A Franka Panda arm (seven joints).
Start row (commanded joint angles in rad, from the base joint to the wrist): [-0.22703 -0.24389 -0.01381 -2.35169 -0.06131 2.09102 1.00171]
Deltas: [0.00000 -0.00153 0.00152 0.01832 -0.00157 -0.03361 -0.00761]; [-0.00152 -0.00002 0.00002 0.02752 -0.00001 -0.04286 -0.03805]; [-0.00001 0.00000 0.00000 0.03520 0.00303 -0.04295 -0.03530]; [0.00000 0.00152 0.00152 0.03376 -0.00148 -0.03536 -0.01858]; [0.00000 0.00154 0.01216 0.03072 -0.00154 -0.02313 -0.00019]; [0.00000 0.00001 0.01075 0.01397 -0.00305 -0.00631 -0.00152]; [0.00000 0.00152 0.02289 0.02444 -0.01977 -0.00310 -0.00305]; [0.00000 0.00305 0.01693 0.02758 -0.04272 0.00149 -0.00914]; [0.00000 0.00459 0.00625 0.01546 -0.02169 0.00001 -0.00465]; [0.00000 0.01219 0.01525 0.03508 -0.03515 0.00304 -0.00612]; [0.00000 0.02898 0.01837 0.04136 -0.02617 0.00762 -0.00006]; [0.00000 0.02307 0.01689 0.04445 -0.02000 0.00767 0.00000]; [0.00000 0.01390 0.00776 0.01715 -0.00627 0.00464 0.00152]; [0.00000 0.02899 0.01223 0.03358 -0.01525 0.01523 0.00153]
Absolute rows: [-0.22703 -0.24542 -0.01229 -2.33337 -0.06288 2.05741 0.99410]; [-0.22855 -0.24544 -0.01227 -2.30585 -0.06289 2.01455 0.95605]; [-0.22856 -0.24544 -0.01227 -2.27065 -0.05986 1.97160 0.92075]; [-0.22856 -0.24392 -0.01075 -2.23689 -0.06134 1.93624 0.90217]; [-0.22856 -0.24238 0.00141 -2.20617 -0.06288 1.91311 0.90198]; [-0.22856 -0.24237 0.01216 -2.19220 -0.06593 1.90680 0.90046]; [-0.22856 -0.24085 0.03505 -2.16776 -0.08570 1.90370 0.89741]; [-0.22856 -0.23780 0.05198 -2.14018 -0.12842 1.90519 0.88827]; [-0.22856 -0.23321 0.05823 -2.12472 -0.15011 1.90520 0.88362]; [-0.22856 -0.22102 0.07348 -2.08964 -0.18526 1.90824 0.87750]; [-0.22856 -0.19204 0.09185 -2.04828 -0.21143 1.91586 0.87744]; [-0.22856 -0.16897 0.10874 -2.00383 -0.23143 1.92353 0.87744]; [-0.22856 -0.15507 0.11650 -1.98668 -0.23770 1.92817 0.87896]; [-0.22856 -0.12608 0.12873 -1.95310 -0.25295 1.94340 0.88049]
